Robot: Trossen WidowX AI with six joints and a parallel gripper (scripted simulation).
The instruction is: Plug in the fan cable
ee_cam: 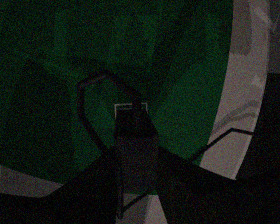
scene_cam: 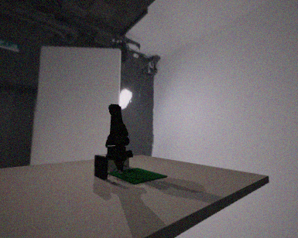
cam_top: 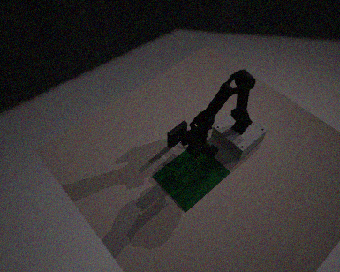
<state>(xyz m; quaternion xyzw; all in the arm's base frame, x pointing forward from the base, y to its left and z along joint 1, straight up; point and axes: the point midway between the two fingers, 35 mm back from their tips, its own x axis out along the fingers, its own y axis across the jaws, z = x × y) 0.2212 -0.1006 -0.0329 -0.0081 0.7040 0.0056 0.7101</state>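
The fan plug is 1 cm ahead of my gripper tip and 1 cm above it. Round my gripper tip: green board: 11 cm ahead, 4 cm to the left, 4 cm below; black fan: 13 cm to the right, 4 cm above; four-pin fan header: 1 cm ahead, 2 cm below.
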